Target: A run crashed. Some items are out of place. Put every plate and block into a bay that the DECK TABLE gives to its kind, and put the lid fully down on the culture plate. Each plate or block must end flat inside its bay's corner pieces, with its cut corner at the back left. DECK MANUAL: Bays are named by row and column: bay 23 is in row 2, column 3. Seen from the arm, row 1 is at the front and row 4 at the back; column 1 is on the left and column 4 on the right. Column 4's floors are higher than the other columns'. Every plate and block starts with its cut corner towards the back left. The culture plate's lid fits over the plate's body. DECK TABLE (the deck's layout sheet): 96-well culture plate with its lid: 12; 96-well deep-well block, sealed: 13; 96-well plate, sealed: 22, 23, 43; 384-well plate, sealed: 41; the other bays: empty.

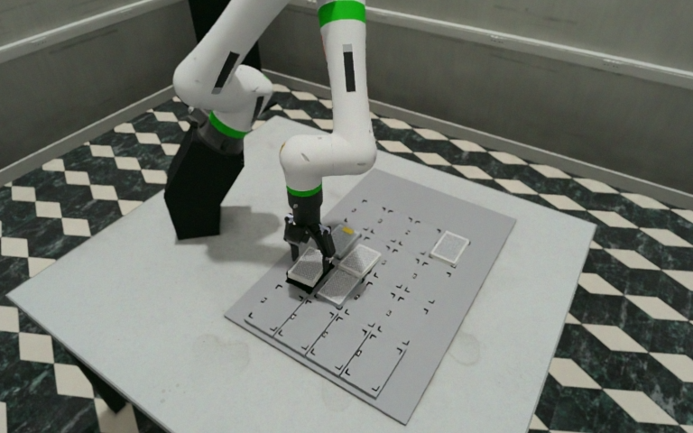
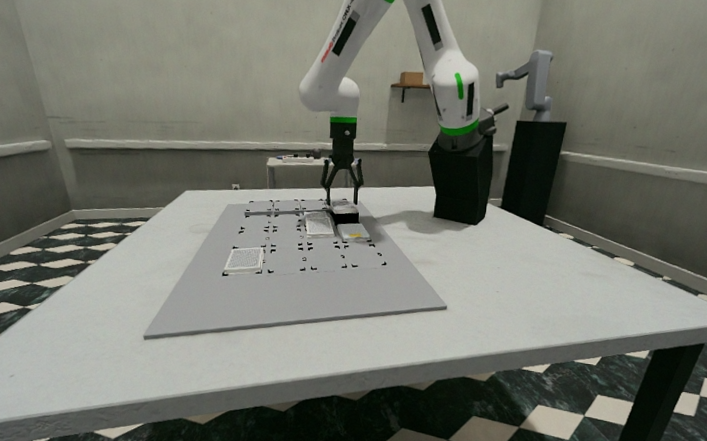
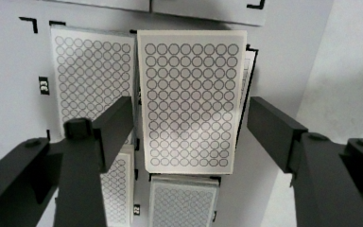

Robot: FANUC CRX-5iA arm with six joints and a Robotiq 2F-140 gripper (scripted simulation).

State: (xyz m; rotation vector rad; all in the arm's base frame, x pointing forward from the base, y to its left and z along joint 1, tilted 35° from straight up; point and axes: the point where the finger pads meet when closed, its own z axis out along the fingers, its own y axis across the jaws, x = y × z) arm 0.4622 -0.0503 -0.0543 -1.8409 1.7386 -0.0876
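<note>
My gripper is now 10 mm past the black deep-well block, 10 mm to the right of it and 60 mm above it. Round my hand: 384-well plate 290 mm ahead, 350 mm to the left, 70 mm below; lid 20 mm behind, 170 mm to the left, 70 mm below.
</note>
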